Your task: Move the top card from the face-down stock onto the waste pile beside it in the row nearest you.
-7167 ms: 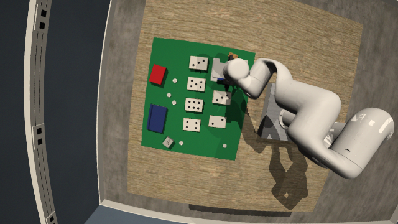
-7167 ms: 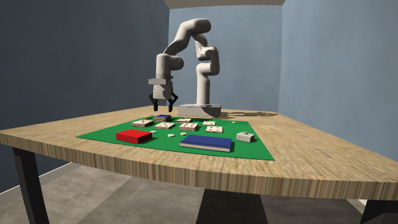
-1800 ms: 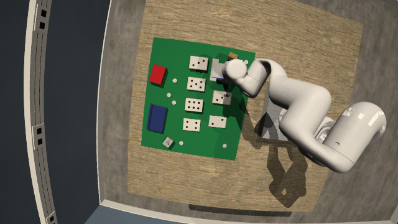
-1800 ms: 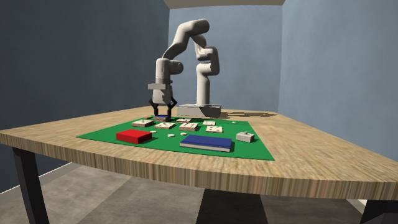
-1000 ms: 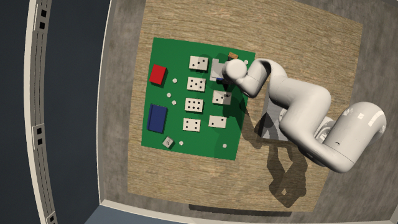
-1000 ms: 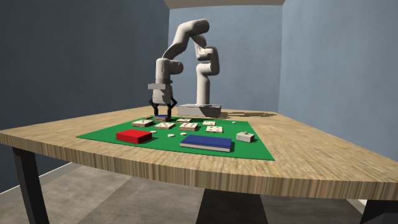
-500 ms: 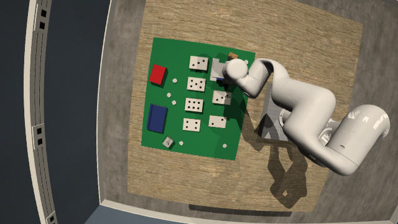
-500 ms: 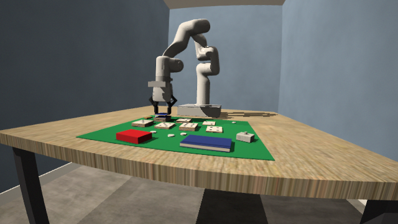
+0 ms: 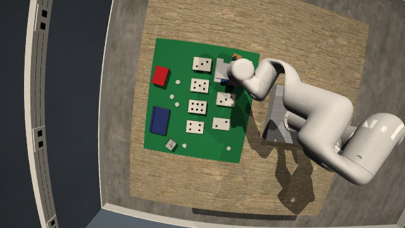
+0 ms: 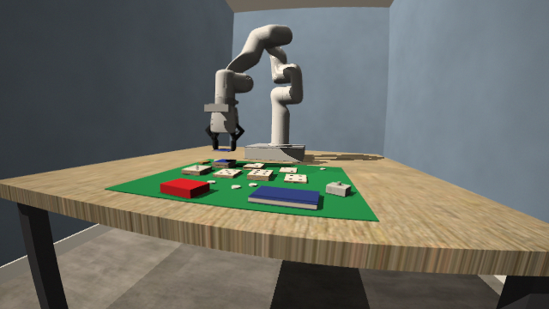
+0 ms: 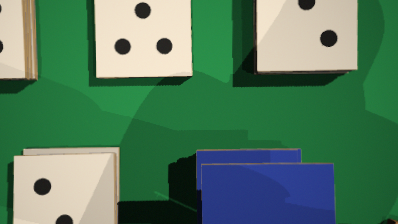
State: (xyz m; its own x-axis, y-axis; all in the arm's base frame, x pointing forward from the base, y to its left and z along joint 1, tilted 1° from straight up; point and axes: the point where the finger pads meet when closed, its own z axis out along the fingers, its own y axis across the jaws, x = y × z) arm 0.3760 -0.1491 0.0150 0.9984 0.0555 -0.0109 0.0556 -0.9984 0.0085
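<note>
Now: hand 20 mm past the brown piece, 100 mm to the left of it and 70 mm above it. Also, from my hand: blue book (310 mm ahead, 290 mm to the left, 70 mm below); then red box (340 mm ahead, 60 mm to the left, 70 mm below); then green mat (120 mm ahead, 160 mm to the left, 90 mm below).
</note>
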